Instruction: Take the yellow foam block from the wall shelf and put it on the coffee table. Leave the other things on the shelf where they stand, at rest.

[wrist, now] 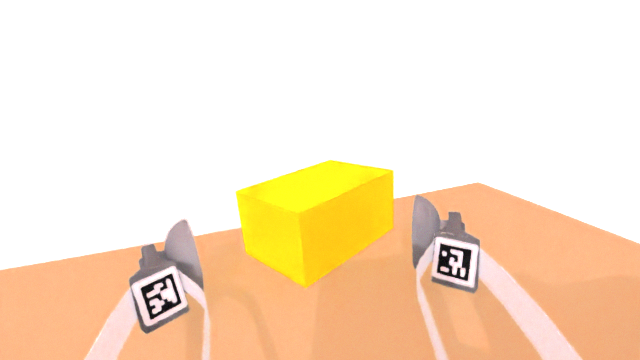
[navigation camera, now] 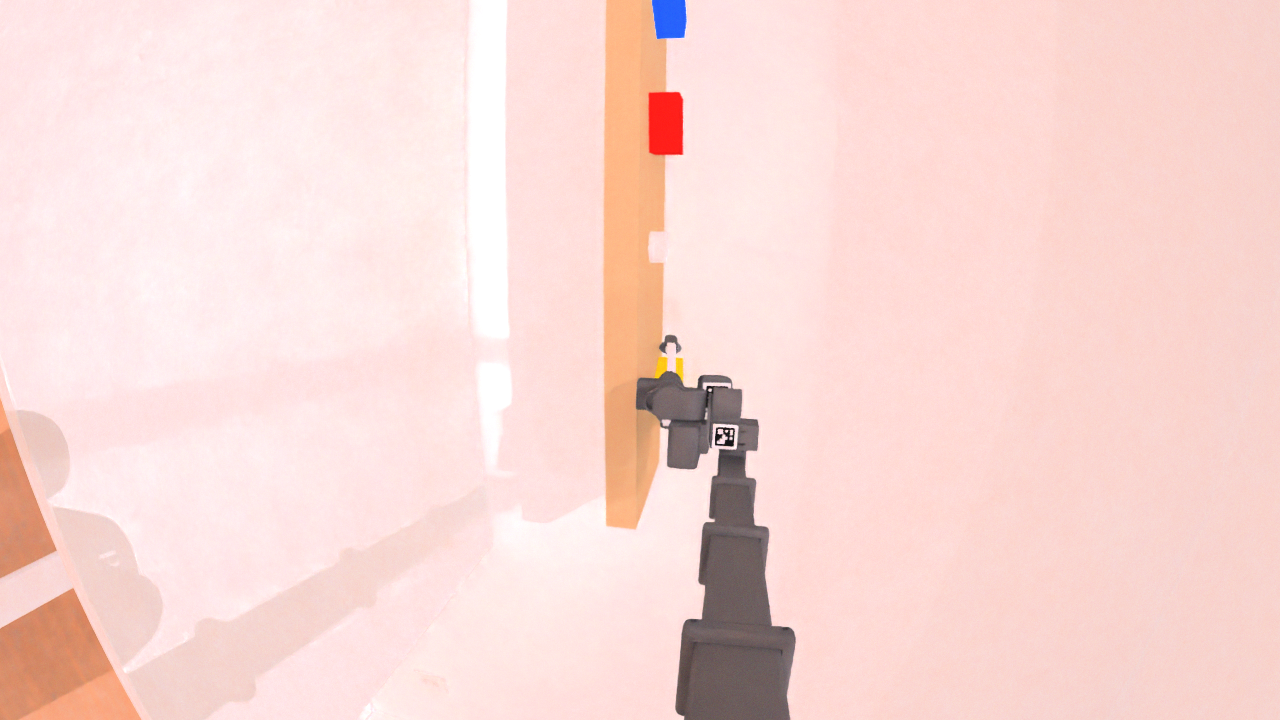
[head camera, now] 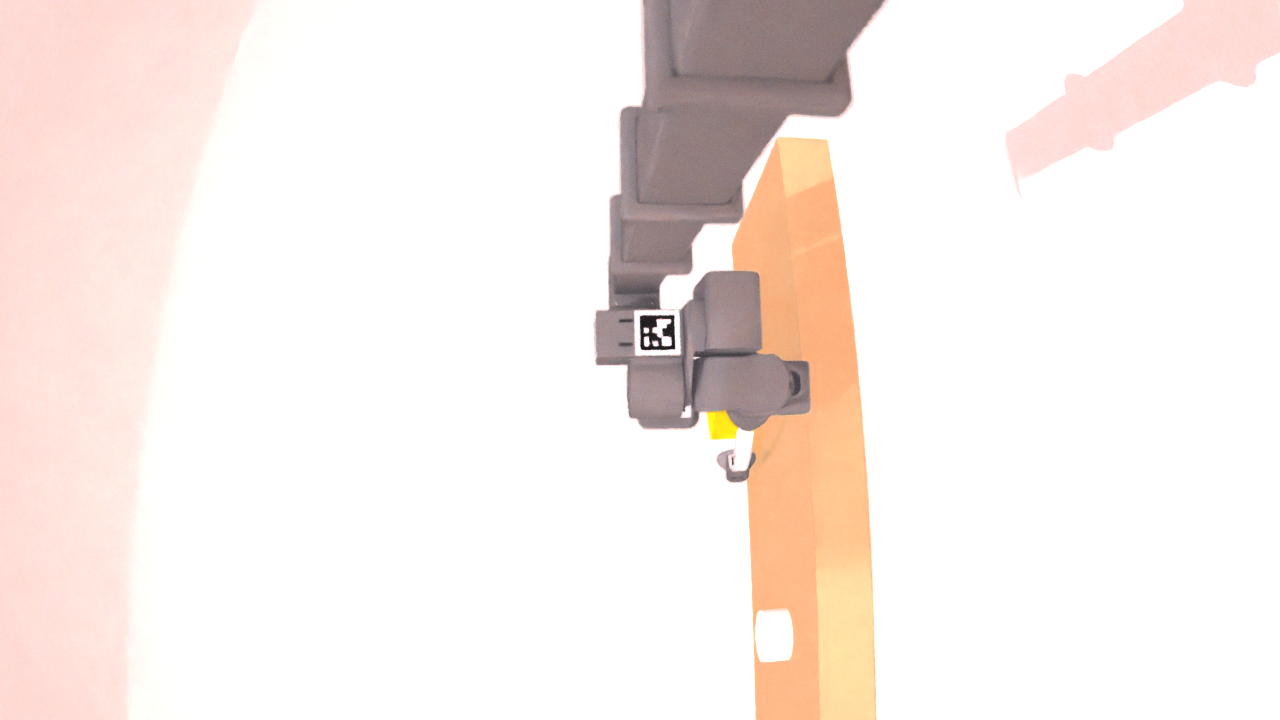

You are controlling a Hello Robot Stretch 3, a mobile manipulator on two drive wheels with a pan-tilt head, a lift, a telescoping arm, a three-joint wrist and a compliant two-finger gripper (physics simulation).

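Places are measured from the robot's base along level axes (x back, y left, z down), in metres.
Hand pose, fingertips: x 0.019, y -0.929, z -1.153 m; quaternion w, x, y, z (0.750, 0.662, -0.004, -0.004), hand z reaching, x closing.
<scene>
Things, the pixels of their top centre, and the offset from my fingertips. "spot": a spot on its surface instead. Level surfaces: height alone.
- yellow foam block at its top centre: (head camera: 708, 388) (navigation camera: 681, 386) dx +0.012, dy -0.033, dz -0.021 m
- wooden wall shelf at a spot on its surface: (head camera: 841, 537) spot: dx -0.120, dy +0.210, dz +0.048 m
- white cylindrical object at its top centre: (head camera: 761, 636) (navigation camera: 665, 247) dx -0.222, dy +0.124, dz +0.000 m
- red block at its top centre: (navigation camera: 680, 124) dx -0.411, dy +0.165, dz -0.021 m
- blue block at its top centre: (navigation camera: 683, 3) dx -0.618, dy +0.187, dz -0.021 m
- brown wooden surface at its surface level: dz +1.153 m
The yellow foam block (head camera: 721, 425) (navigation camera: 661, 368) (wrist: 345, 225) stands on the wooden wall shelf (head camera: 841, 537) (navigation camera: 622, 268) (wrist: 575, 250), turned with one corner towards the wrist camera. My gripper (navigation camera: 668, 383) (wrist: 305, 233) is open, with one fingertip to each side of the block in the wrist view. A gap shows between each fingertip and the block, wider on the left. In the head and navigation views, the gripper body and one finger hide part of the block. I cannot make out the coffee table for certain in any view.
A white cylindrical object (head camera: 774, 635) (navigation camera: 657, 247) stands further along the shelf. Beyond it are a red block (navigation camera: 665, 123) and a blue block (navigation camera: 669, 17). The telescoping arm (head camera: 689, 161) (navigation camera: 735, 573) reaches to the shelf. A brown wooden surface (navigation camera: 53, 662) shows at lower left in the navigation view.
</scene>
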